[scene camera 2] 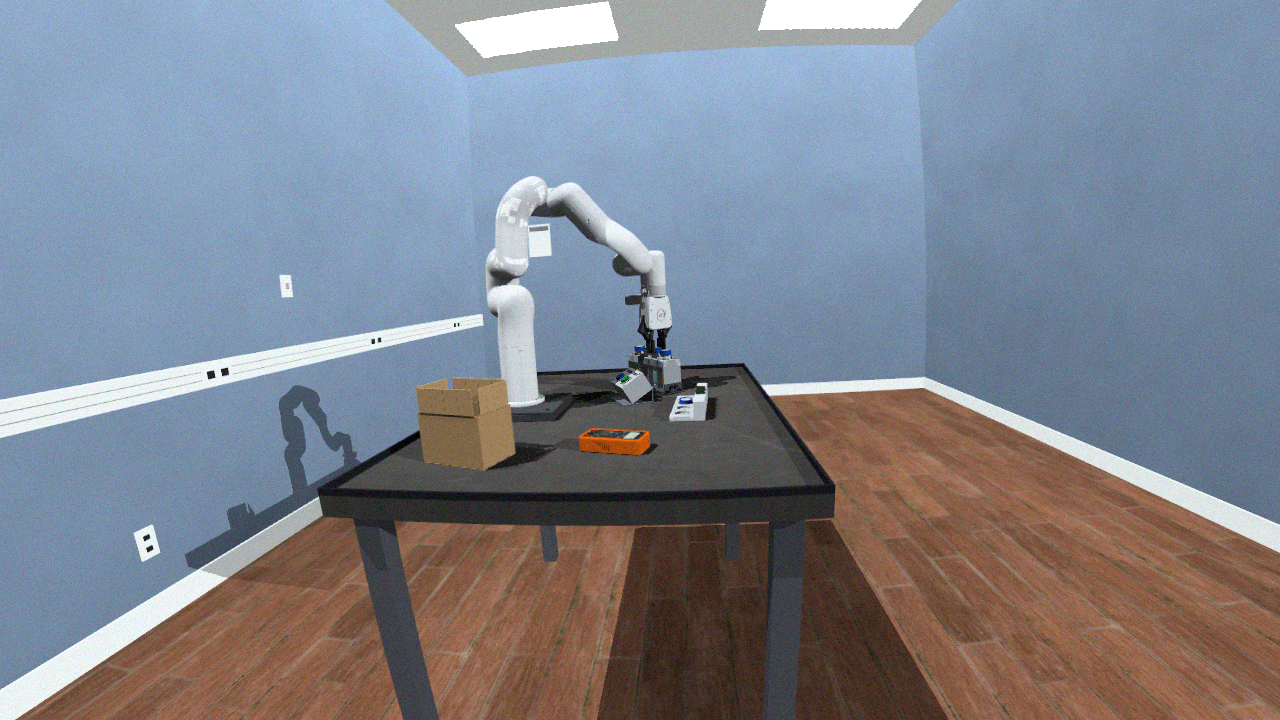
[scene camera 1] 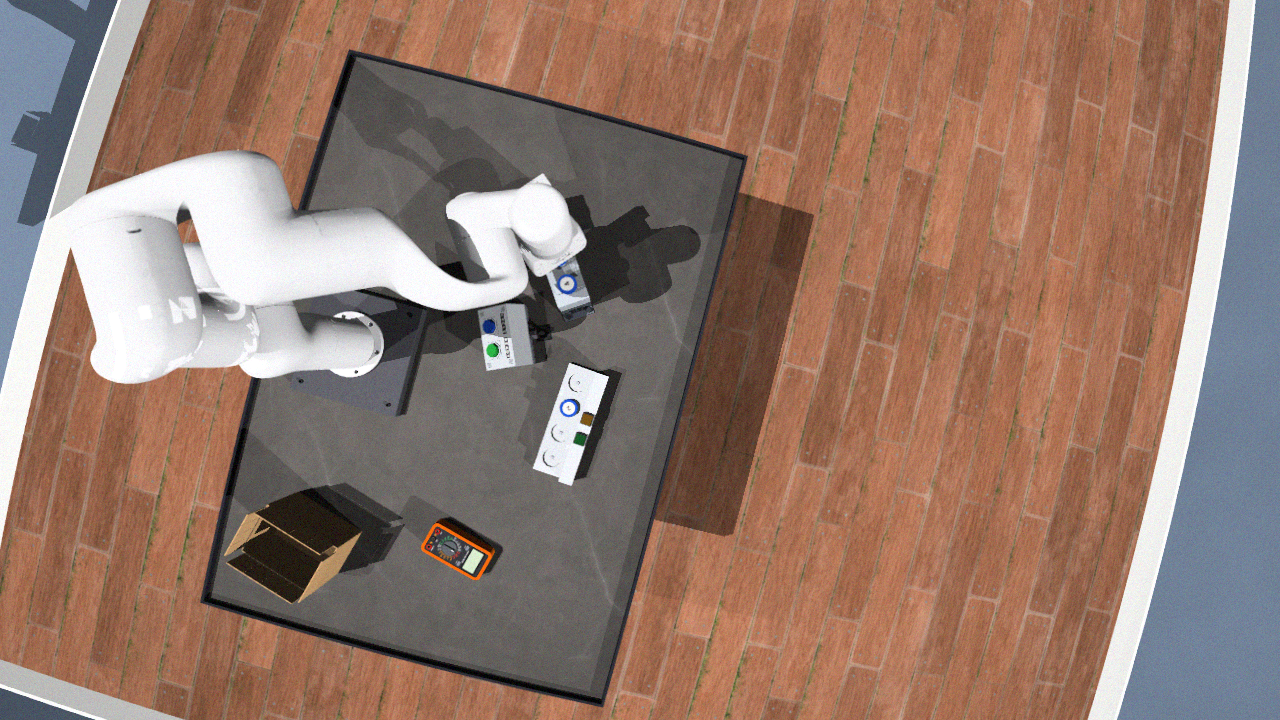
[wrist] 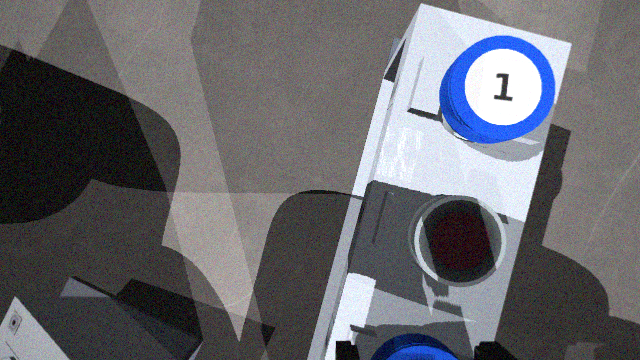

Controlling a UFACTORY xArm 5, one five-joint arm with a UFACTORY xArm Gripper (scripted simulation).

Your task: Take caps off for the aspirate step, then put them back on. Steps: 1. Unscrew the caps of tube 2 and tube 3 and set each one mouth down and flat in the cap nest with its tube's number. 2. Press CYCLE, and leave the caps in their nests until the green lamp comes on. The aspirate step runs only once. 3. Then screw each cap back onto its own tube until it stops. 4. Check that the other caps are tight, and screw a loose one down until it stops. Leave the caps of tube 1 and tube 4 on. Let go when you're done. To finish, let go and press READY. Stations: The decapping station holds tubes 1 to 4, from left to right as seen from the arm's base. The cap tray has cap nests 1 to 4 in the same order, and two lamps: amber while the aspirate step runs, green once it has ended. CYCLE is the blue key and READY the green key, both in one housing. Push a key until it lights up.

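Scene camera 2 and scene camera 1 both show a cardboard box. On the box, (scene camera 2: 451,435) and (scene camera 1: 292,566) are the same spot. In the wrist view the box is out of frame.
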